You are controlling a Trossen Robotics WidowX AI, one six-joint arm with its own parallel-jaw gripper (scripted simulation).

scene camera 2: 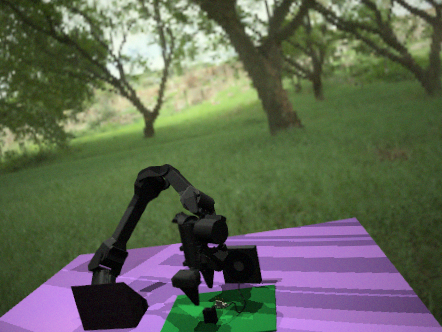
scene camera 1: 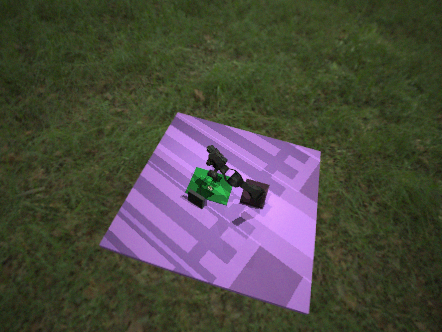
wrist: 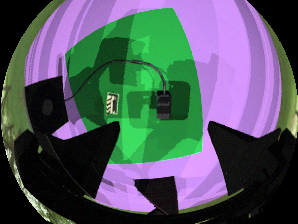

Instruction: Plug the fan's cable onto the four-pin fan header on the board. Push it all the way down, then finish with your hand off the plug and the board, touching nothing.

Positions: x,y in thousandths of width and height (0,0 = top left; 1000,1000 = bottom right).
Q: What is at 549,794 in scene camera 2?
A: A black fan.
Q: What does my gripper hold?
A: Nothing.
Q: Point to a green board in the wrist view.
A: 532,176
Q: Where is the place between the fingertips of my gripper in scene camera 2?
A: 463,893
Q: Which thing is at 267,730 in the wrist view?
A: My gripper.
